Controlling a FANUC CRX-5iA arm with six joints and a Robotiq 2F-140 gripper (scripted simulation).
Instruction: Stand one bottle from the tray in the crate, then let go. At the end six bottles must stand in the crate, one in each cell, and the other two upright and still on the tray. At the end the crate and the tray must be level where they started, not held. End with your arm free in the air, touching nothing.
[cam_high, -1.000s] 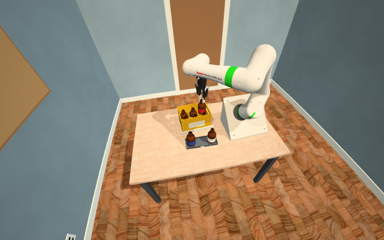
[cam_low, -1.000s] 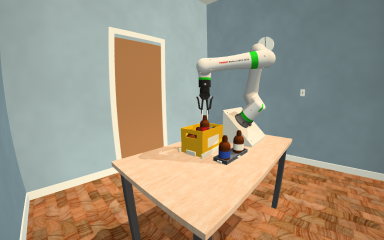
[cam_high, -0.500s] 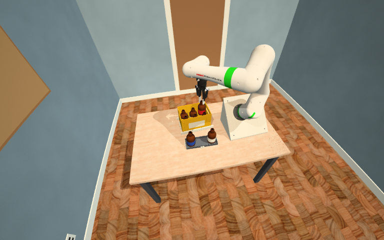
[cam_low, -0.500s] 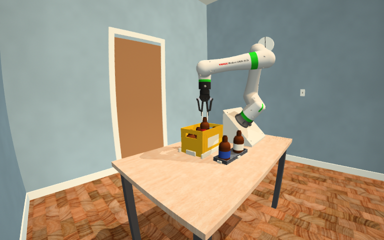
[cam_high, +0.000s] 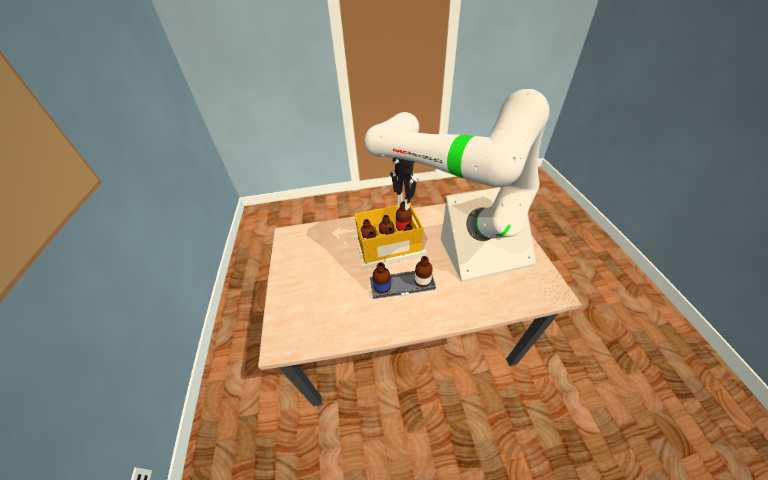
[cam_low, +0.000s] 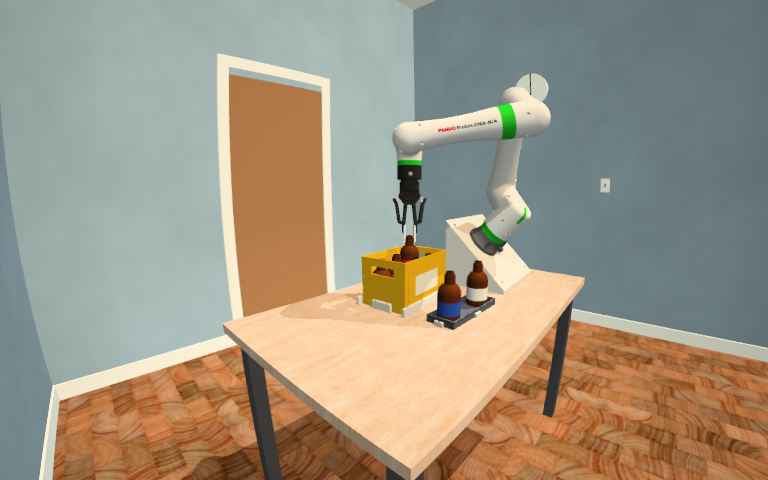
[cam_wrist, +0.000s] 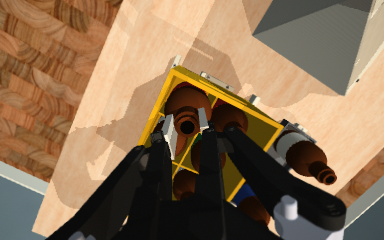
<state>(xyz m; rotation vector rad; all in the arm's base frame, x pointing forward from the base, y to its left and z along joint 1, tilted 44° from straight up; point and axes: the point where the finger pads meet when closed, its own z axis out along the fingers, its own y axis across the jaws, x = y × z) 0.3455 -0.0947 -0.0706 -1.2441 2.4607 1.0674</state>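
Right now my hand is 8 cm short of the yellow crate, 6 cm to the right of it and 15 cm above it. From my hand the other things lie so: dark tray (3 cm ahead, 29 cm to the left, 22 cm below); then blue-labelled bottle (12 cm ahead, 30 cm to the left, 15 cm below).
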